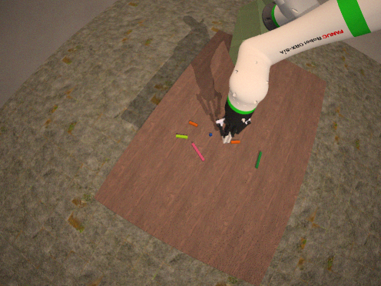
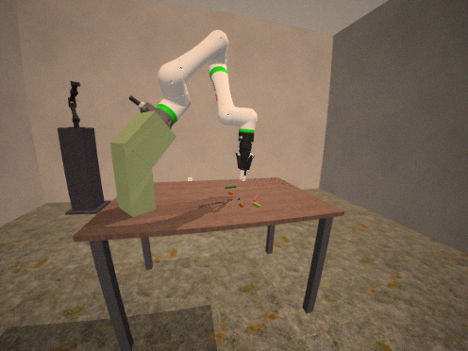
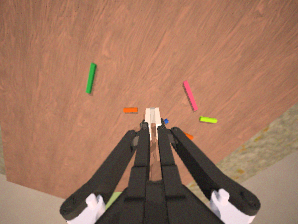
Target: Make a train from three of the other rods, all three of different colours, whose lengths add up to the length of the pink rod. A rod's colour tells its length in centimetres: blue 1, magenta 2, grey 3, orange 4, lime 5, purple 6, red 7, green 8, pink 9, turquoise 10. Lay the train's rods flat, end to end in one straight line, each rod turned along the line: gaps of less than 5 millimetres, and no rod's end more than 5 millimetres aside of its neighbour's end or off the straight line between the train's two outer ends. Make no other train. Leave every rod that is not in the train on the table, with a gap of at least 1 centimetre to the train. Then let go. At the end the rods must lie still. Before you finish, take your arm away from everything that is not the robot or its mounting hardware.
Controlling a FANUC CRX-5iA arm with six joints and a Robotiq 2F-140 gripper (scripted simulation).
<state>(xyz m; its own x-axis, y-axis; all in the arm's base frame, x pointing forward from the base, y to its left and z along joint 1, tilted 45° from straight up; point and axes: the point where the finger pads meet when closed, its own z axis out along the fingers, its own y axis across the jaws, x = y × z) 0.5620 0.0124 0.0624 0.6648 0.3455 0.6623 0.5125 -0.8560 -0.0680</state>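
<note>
Now: the blue rod 4 cm behind my hand, 8 cm to the right of it and 12 cm below it. Round my hand: green rod: 5 cm behind, 16 cm to the left, 12 cm below; pink rod: 6 cm ahead, 8 cm to the right, 12 cm below; grey rod: 3 cm below.
</note>
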